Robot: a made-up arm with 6 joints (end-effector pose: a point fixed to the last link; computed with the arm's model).
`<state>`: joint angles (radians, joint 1 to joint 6).
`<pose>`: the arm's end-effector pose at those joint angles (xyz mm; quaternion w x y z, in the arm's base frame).
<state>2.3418 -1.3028 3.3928 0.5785 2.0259 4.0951</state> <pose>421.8 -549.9 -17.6 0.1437 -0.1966 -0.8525 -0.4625</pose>
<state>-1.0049 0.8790 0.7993 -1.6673 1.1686 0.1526</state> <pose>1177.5 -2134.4 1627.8 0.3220 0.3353 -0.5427 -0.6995</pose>
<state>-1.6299 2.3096 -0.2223 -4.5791 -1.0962 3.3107</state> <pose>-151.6 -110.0 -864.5 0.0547 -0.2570 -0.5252 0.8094</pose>
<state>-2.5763 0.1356 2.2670 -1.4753 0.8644 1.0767</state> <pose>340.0 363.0 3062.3 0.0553 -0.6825 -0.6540 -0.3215</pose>
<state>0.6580 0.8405 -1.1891 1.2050 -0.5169 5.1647</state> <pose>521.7 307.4 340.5 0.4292 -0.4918 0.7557 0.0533</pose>
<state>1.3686 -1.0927 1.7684 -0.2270 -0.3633 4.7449</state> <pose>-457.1 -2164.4 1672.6 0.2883 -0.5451 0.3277 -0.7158</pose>
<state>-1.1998 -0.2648 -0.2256 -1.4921 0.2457 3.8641</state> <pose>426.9 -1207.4 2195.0 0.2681 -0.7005 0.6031 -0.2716</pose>
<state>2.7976 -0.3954 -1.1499 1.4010 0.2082 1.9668</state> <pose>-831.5 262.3 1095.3 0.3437 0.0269 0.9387 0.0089</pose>
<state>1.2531 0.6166 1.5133 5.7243 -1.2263 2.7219</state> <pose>449.1 1628.2 2826.0 0.1467 -0.6097 -0.6915 0.3585</pose>
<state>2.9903 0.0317 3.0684 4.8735 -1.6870 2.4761</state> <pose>938.6 -306.0 2027.2 0.2819 0.5305 -0.7549 -0.2632</pose>
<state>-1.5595 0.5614 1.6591 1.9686 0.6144 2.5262</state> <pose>102.7 -1363.4 3112.5 0.7925 0.3754 -0.4603 -0.1384</pose>
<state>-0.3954 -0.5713 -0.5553 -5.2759 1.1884 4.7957</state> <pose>835.5 -209.1 2091.3 0.8923 0.1528 -0.2186 0.3642</pose>
